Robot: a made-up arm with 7 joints. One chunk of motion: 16 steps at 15 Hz.
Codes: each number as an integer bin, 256 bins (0 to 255) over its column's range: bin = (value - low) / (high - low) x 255, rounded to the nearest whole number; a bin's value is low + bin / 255 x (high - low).
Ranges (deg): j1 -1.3..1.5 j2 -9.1..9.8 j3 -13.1..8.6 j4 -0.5..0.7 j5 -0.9..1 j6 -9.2..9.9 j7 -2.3..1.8
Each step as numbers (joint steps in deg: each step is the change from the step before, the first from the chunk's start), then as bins.
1 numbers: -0.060 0.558 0.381 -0.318 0.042 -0.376 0.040
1 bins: 113 130 158 39 126 118 146
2 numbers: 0.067 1.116 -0.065 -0.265 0.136 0.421 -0.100
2 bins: 124 138 153 50 139 128 137
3 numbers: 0.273 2.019 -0.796 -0.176 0.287 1.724 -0.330
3 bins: 143 150 145 69 159 146 123
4 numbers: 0.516 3.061 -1.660 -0.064 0.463 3.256 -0.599
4 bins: 165 164 134 93 183 166 106
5 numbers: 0.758 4.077 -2.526 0.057 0.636 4.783 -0.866
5 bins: 187 178 124 118 206 187 89
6 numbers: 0.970 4.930 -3.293 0.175 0.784 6.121 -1.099
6 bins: 207 189 115 143 226 205 75
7 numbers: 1.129 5.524 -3.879 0.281 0.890 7.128 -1.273
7 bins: 221 197 108 166 240 218 64
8 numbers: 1.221 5.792 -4.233 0.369 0.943 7.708 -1.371
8 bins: 230 201 104 185 247 226 58
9 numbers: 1.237 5.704 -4.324 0.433 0.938 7.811 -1.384
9 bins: 231 200 103 198 247 227 57
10 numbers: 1.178 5.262 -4.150 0.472 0.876 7.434 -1.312
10 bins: 226 194 105 207 238 222 61
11 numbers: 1.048 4.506 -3.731 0.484 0.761 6.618 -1.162
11 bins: 214 184 110 209 223 211 71
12 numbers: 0.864 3.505 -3.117 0.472 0.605 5.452 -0.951
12 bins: 197 170 117 207 202 196 84
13 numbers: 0.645 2.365 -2.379 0.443 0.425 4.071 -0.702
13 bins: 177 155 126 200 178 177 99
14 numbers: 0.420 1.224 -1.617 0.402 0.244 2.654 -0.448
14 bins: 157 139 135 192 154 158 115
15 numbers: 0.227 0.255 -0.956 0.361 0.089 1.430 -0.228
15 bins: 139 126 143 183 133 142 129
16 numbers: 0.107 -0.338 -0.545 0.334 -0.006 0.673 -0.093
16 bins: 128 118 148 177 120 132 137
